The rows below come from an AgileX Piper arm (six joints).
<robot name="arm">
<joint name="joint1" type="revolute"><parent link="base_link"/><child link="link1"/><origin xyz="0 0 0.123" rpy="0 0 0"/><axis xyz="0 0 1"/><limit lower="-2.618" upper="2.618"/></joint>
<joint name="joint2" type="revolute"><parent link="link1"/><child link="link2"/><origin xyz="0 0 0" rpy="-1.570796 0 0"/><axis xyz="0 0 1"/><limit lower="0" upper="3.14"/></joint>
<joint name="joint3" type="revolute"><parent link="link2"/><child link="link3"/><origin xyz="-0.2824 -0.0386 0" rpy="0 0 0"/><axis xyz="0 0 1"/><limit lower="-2.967" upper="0"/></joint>
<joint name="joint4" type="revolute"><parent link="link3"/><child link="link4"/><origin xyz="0.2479 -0.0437 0" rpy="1.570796 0 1.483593"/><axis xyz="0 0 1"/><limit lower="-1.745" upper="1.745"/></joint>
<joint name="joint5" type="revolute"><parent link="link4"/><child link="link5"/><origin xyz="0 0 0" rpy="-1.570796 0 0"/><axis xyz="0 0 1"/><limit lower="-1.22" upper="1.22"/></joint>
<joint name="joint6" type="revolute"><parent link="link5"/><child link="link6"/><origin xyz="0 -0.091 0" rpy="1.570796 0 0"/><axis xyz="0 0 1"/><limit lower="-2.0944" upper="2.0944"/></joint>
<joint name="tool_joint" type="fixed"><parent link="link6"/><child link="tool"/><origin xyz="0 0 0" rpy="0 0 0"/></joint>
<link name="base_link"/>
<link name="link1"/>
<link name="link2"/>
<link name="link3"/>
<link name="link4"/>
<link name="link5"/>
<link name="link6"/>
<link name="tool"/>
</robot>
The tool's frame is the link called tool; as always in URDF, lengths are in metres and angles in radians.
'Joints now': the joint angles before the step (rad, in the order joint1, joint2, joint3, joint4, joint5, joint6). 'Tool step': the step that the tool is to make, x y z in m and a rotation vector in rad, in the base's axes. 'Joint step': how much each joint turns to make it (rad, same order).
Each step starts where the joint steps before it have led.
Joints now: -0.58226, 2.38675, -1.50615, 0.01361, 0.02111, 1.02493
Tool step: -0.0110, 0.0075, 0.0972, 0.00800, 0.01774, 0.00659
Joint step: 0.00003, -0.23436, -0.00025, -0.00445, 0.25385, -0.00211
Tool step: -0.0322, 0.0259, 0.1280, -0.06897, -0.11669, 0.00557
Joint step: 0.00870, -0.30686, 0.00214, 0.00104, 0.16929, 0.00607
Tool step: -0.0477, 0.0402, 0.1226, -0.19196, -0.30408, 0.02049
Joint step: 0.02150, -0.29008, 0.00015, -0.00021, -0.06967, 0.00019
